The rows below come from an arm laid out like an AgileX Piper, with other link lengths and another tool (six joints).
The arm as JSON. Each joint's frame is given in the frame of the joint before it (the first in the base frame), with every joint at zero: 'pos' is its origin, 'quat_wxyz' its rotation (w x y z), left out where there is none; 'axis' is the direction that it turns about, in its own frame. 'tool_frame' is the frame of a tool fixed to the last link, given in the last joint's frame.
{
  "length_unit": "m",
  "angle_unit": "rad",
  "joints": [
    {
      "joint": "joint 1",
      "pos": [
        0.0,
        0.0,
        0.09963
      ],
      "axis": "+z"
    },
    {
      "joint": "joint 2",
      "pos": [
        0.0,
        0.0,
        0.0
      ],
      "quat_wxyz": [
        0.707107,
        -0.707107,
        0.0,
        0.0
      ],
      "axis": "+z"
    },
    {
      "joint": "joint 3",
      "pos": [
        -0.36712,
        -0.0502,
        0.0
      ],
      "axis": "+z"
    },
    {
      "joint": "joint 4",
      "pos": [
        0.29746,
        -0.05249,
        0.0
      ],
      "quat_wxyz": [
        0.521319,
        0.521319,
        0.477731,
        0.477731
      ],
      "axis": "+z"
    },
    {
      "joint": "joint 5",
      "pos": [
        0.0,
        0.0,
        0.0
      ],
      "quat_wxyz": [
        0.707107,
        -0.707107,
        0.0,
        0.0
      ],
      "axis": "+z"
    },
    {
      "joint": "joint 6",
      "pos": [
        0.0,
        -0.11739,
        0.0
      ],
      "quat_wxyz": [
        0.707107,
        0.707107,
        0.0,
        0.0
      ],
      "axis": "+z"
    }
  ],
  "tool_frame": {
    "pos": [
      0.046,
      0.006,
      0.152
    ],
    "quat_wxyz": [
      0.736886,
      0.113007,
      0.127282,
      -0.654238
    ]
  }
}
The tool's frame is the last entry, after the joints.
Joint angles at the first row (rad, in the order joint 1, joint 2, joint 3, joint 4, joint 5, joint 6):
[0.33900 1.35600 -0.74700 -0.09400 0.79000 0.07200]
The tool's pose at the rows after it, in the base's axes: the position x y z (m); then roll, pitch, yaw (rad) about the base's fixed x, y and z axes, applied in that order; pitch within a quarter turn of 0, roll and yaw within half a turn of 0:
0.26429, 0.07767, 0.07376, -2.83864, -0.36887, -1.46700
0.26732, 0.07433, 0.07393, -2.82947, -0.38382, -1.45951
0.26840, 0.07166, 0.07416, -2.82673, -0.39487, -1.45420
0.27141, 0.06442, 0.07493, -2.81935, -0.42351, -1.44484
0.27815, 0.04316, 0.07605, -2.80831, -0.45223, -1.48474
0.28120, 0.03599, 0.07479, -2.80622, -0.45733, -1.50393
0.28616, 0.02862, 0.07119, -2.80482, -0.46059, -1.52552
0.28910, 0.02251, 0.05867, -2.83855, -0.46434, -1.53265
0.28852, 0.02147, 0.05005, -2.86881, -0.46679, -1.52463
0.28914, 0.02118, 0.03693, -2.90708, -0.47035, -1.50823
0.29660, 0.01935, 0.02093, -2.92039, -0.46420, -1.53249
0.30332, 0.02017, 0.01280, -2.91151, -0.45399, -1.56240
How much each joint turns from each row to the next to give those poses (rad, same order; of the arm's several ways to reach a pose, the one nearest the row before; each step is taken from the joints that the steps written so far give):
[-0.00001 0.00000 -0.01200 -0.01401 -0.00100 0.00400]
[0.00000 0.00100 0.00002 -0.01899 -0.00601 -0.00101]
[0.00001 0.00000 -0.00001 -0.01300 0.00000 0.00001]
[-0.00101 0.00000 -0.00002 -0.03500 0.00003 0.00399]
[-0.05298 0.00001 -0.00001 -0.03500 -0.00400 0.00001]
[-0.02300 0.00598 0.00003 -0.00701 -0.00702 0.00002]
[-0.02700 0.01503 -0.00001 -0.00599 -0.01601 -0.00001]
[-0.02502 0.04499 0.00001 -0.00001 -0.01501 -0.00001]
[-0.00499 0.02998 -0.00002 0.00202 -0.00297 -0.00001]
[-0.00299 0.04601 0.00002 -0.00001 -0.01201 0.00003]
[-0.01801 0.05501 -0.00002 -0.00300 -0.04200 0.02198]
[-0.00899 0.02698 0.00001 -0.00099 -0.03398 0.02401]

